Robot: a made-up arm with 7 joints. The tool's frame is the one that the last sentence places. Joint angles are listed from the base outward.
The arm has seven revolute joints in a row. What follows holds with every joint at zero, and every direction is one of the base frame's.
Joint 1 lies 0.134 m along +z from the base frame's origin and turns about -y.
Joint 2 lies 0.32 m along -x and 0.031 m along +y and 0.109 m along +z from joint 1 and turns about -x.
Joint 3 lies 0.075 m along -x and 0.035 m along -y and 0.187 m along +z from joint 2 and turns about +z.
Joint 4 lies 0.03 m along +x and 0.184 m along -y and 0.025 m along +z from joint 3 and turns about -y.
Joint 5 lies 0.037 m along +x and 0.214 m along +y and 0.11 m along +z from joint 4 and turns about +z.
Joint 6 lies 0.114 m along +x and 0.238 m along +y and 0.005 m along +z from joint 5 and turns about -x.
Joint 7 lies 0.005 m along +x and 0.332 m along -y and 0.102 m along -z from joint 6 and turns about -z.
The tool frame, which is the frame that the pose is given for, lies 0.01 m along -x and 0.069 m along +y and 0.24 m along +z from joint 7; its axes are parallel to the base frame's.
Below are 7 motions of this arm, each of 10 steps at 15 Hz.
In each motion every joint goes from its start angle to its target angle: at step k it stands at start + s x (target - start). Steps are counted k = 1, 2, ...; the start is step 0. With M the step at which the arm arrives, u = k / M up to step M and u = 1 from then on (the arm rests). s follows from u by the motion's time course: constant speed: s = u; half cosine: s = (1 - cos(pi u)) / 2; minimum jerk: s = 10 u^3 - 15 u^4 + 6 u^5.
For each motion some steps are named. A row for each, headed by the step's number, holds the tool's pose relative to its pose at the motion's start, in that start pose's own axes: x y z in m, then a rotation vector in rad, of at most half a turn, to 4 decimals.
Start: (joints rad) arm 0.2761 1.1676 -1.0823 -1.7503 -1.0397 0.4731 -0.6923
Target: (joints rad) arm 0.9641 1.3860 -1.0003 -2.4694 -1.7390 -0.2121 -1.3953
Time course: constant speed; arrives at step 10
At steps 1, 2, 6, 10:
1: 0.0310 -0.0054 -0.0464 0.0946 0.0197 0.0564
2: 0.0596 -0.0042 -0.0927 0.1842 0.0341 0.1089
6: 0.1451 0.0596 -0.2634 0.4828 0.0456 0.2843
10: 0.1809 0.1928 -0.3918 0.6643 -0.0043 0.4277

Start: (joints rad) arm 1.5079 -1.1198 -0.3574 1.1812 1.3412 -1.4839 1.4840
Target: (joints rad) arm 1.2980 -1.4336 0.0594 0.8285 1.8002 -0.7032 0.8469
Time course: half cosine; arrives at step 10
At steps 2, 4, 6, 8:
2: -0.0198 0.0047 0.0109 -0.0284 -0.0147 0.0829
4: -0.0733 0.0173 0.0439 -0.0975 -0.0579 0.3240
6: -0.1425 0.0267 0.0914 -0.1698 -0.1295 0.6618
8: -0.2001 0.0231 0.1331 -0.2185 -0.2115 0.9578

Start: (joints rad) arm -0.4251 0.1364 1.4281 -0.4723 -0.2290 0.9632 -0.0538
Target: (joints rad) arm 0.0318 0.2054 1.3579 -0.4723 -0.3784 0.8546 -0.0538
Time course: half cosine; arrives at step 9
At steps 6, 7, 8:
6: 0.1256 0.2037 -0.0010 -0.1506 0.2501 -0.2811
7: 0.1493 0.2350 -0.0081 -0.1759 0.2898 -0.3371
8: 0.1648 0.2545 -0.0136 -0.1921 0.3148 -0.3746

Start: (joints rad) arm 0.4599 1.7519 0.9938 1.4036 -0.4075 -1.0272 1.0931
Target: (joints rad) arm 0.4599 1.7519 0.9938 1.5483 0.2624 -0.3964 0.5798
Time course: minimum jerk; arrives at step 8
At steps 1, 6, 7, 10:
1: -0.0028 0.0016 0.0015 -0.0114 -0.0044 0.0157
6: -0.1953 0.0685 0.0587 -0.6029 -0.2072 0.9812
7: -0.2177 0.0695 0.0622 -0.6585 -0.2252 1.0850
10: -0.2219 0.0695 0.0628 -0.6687 -0.2285 1.1042

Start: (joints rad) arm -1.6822 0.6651 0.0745 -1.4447 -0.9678 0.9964 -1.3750
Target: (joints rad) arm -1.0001 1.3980 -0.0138 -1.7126 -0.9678 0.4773 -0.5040
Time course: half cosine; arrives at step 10
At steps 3, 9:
3: 0.0324 -0.0149 -0.0350 0.2180 -0.1383 -0.2301
9: 0.1931 -0.0161 -0.1413 1.2877 -0.2647 -0.9136

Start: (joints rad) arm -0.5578 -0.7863 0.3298 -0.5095 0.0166 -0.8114 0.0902
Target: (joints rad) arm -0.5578 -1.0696 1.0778 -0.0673 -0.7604 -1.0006 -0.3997
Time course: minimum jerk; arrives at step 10
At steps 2, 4, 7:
2: -0.0048 0.0006 -0.0002 0.0056 -0.0207 0.0515
4: -0.0267 0.0003 -0.0021 0.0533 -0.1170 0.2921
7: -0.0659 -0.0141 -0.0144 0.2609 -0.3194 0.7871

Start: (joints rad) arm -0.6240 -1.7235 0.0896 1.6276 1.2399 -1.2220 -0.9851
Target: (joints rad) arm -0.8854 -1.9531 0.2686 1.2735 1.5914 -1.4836 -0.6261
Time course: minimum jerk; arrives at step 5
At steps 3, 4, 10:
3: 0.0082 -0.0110 -0.1051 0.3042 -0.1925 -0.2960
4: 0.0185 -0.0108 -0.1439 0.4242 -0.2465 -0.3880
10: 0.0212 -0.0105 -0.1524 0.4514 -0.2568 -0.4069

